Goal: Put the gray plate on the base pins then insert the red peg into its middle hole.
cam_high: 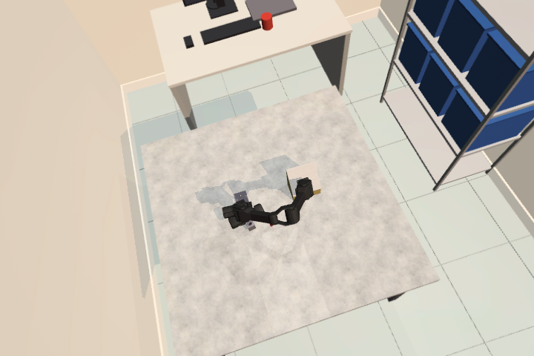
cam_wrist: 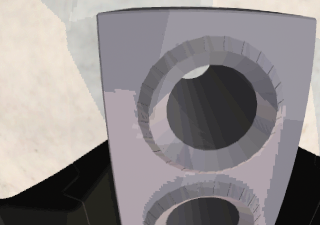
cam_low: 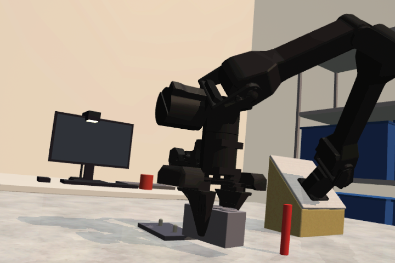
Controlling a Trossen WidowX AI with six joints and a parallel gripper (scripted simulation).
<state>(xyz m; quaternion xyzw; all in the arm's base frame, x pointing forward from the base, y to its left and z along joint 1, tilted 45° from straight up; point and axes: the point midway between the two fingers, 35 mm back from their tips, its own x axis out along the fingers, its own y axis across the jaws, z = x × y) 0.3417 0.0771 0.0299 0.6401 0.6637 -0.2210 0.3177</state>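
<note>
My gripper tip is 130 mm to the left of the base and 20 mm above it. From my gripper tip the other things lie so: gray plate: 30 mm above; then red peg: 110 mm behind, 50 mm to the left, 20 mm above.
</note>
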